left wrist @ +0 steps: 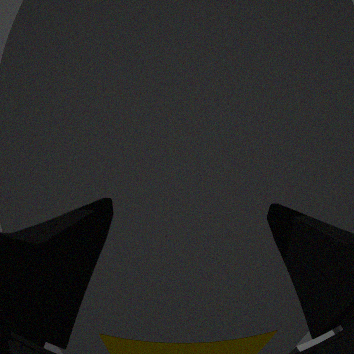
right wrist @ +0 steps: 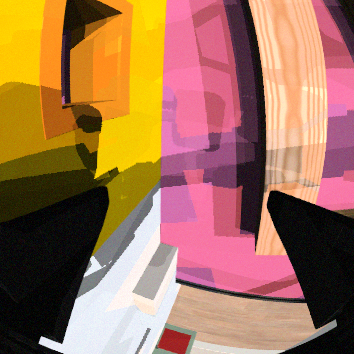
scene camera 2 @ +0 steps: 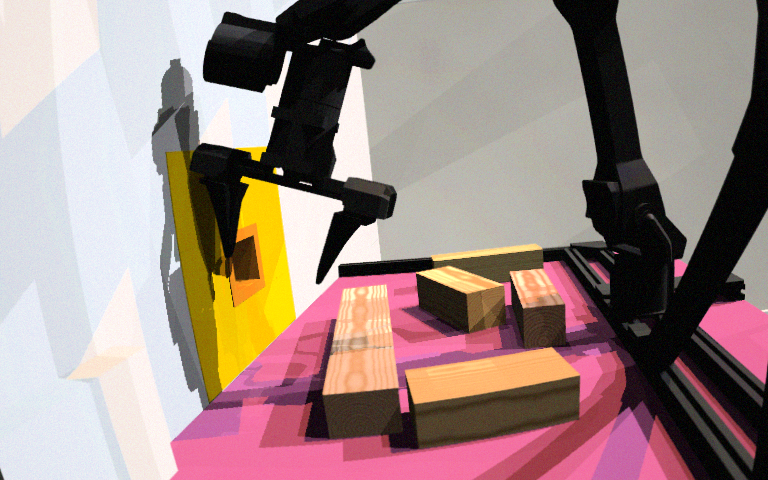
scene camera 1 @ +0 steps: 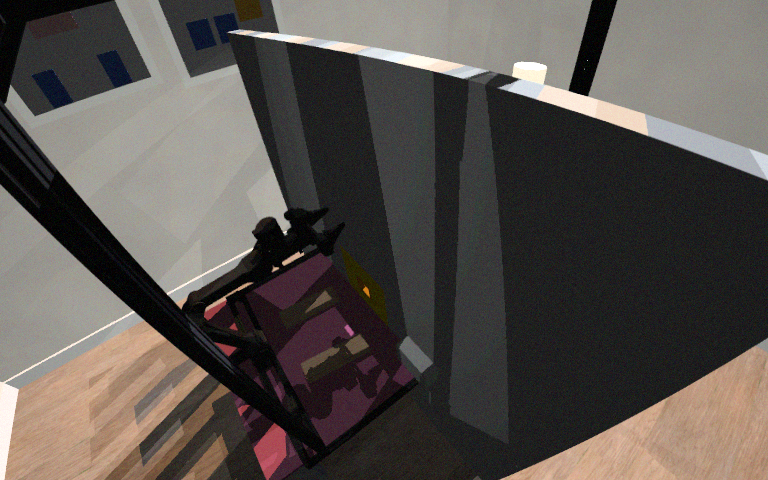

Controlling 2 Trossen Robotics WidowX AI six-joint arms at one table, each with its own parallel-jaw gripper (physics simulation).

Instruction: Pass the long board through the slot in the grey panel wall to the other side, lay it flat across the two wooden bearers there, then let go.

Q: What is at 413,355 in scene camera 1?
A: A grey block.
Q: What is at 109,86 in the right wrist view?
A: A slot.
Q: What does my left gripper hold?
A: Nothing.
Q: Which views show my left gripper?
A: The left wrist view and scene camera 1 only.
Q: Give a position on a slot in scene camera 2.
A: At 245,270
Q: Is my left gripper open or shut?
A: Open.
